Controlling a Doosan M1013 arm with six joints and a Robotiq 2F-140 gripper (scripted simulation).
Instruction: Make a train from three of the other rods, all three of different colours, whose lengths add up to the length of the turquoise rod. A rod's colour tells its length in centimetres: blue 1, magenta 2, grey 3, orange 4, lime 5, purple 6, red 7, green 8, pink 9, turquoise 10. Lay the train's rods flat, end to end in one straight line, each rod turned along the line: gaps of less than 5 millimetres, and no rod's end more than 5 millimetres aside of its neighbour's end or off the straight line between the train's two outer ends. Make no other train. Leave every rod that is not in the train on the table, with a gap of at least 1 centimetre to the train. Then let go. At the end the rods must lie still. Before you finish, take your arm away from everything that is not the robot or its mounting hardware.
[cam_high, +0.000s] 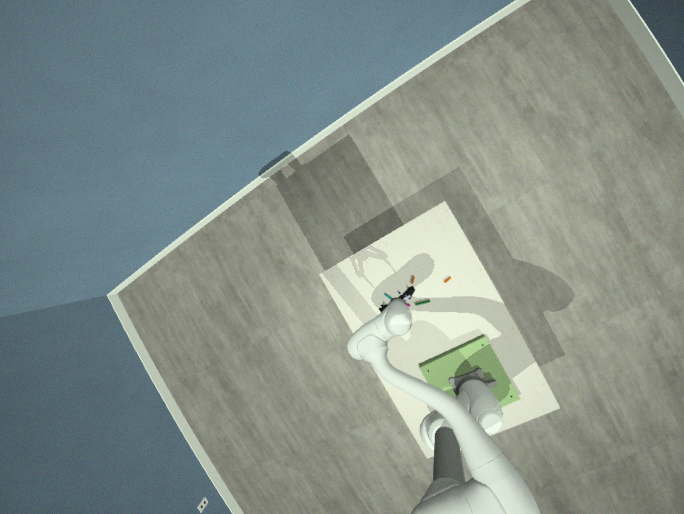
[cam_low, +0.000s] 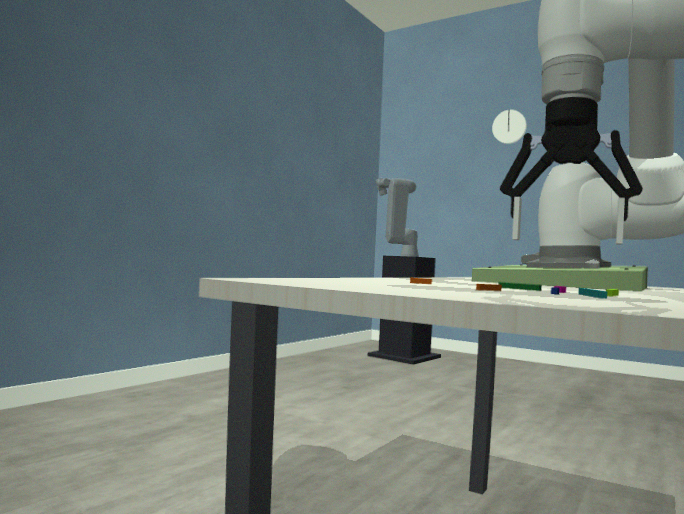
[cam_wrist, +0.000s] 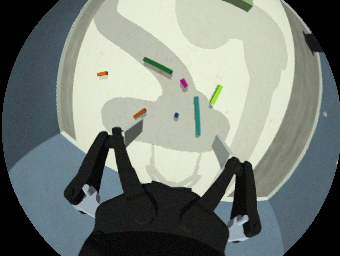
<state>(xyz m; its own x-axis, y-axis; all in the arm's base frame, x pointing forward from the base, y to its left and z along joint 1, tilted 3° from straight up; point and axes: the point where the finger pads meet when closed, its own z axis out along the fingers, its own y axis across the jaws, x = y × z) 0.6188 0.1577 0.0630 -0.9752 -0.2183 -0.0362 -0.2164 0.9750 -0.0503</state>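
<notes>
Now: hand 1 cm past the small blue rod, 2 cm to the left of it and 8 cm above it. The rest, counted from my hand: magenta rod 9 cm behind, 3 cm to the right, 8 cm below; lime rod 10 cm behind, 5 cm to the left, 8 cm below; turquoise rod 3 cm behind, 3 cm to the left, 8 cm below.
</notes>
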